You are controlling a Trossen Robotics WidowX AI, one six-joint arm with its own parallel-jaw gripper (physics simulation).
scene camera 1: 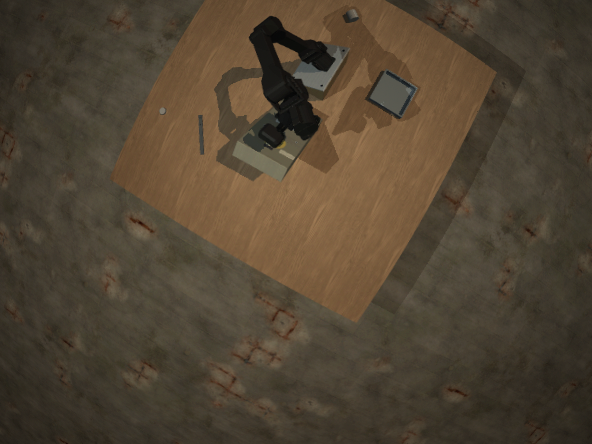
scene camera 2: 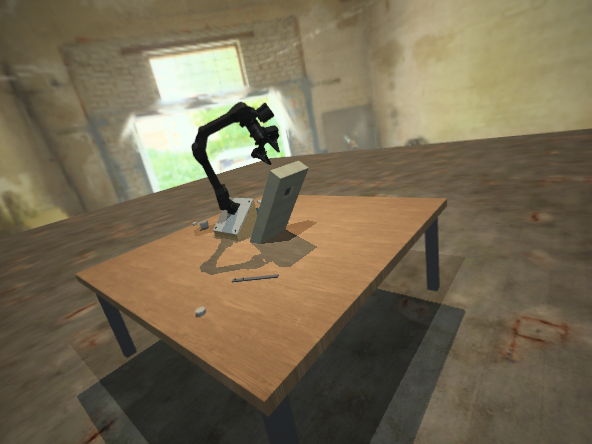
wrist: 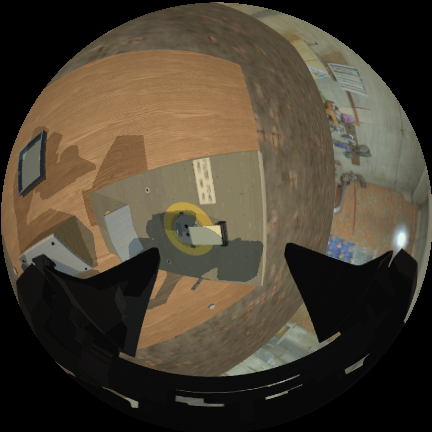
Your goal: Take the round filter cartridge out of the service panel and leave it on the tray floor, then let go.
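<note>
The service panel (scene camera 1: pixel 257 162) (scene camera 2: pixel 280 205) (wrist: pixel 235 185) is a thick greenish-grey slab leaning on the table. In the wrist view a yellow ring (wrist: pixel 170 220) on its face surrounds a dark round part (wrist: pixel 182 227), seemingly the filter cartridge in its opening. A pale bar (wrist: pixel 205 235) with a dark end stands out over it and hides part of it. My gripper (scene camera 2: pixel 274 157) (wrist: pixel 223 253) is open and empty, above the panel's face and apart from it. The square tray (scene camera 1: pixel 382 107) (wrist: pixel 43 160) has dark walls and a bare grey floor. The cartridge is hidden in scene camera 2.
The arm's wedge-shaped base (scene camera 1: pixel 320 75) (scene camera 2: pixel 242 220) (wrist: pixel 55 250) stands between the panel and the tray side. A thin dark rod (scene camera 1: pixel 201 135) (scene camera 2: pixel 255 278), a small pale disc (scene camera 1: pixel 162 111) (scene camera 2: pixel 200 311) and a grey cylinder (scene camera 1: pixel 351 15) (scene camera 2: pixel 204 225) lie on the table.
</note>
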